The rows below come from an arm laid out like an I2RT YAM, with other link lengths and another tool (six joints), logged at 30 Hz.
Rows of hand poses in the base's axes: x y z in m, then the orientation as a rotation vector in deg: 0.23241 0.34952 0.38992 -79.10 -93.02 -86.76; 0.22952 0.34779 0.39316 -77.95 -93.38 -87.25; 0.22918 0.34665 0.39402 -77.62 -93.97 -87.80; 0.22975 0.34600 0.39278 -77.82 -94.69 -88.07; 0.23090 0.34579 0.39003 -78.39 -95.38 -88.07; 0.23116 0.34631 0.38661 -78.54 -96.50 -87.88; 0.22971 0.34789 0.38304 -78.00 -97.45 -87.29; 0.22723 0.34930 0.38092 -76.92 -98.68 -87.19; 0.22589 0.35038 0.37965 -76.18 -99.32 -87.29; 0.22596 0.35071 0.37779 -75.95 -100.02 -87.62; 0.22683 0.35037 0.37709 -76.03 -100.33 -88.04; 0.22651 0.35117 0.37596 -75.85 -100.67 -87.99; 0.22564 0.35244 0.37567 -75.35 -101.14 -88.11; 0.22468 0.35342 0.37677 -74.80 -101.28 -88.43; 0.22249 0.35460 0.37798 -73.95 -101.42 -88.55; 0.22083 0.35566 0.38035 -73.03 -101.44 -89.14; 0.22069 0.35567 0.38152 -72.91 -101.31 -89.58; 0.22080 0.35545 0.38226 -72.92 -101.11 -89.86
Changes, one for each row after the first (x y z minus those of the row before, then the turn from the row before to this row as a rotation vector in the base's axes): -0.00289 -0.00173 0.00324 0.33 -0.68 0.59; -0.00034 -0.00114 0.00086 -0.15 -0.72 0.02; 0.00057 -0.00065 -0.00124 -0.52 -0.51 -0.21; 0.00115 -0.00021 -0.00275 -0.70 -0.26 -0.35; 0.00026 0.00052 -0.00342 -0.86 -0.42 0.06; -0.00145 0.00158 -0.00357 -0.55 -0.16 0.70; -0.00248 0.00141 -0.00212 -0.43 -0.71 0.87; -0.00134 0.00108 -0.00127 -0.13 -0.50 0.50; 0.00007 0.00033 -0.00186 -0.31 -0.62 0.04; 0.00087 -0.00034 -0.00070 -0.14 -0.43 -0.23; -0.00032 0.00080 -0.00113 -0.17 -0.17 0.16; -0.00087 0.00127 -0.00029 -0.11 -0.39 0.31; -0.00096 0.00098 0.00110 0.18 -0.36 0.25; -0.00219 0.00118 0.00121 0.24 -0.27 0.54; -0.00166 0.00106 0.00237 0.45 -0.53 0.38; -0.00014 0.00001 0.00117 0.23 -0.24 -0.12; 0.00011 -0.00022 0.00074 0.20 -0.08 -0.14
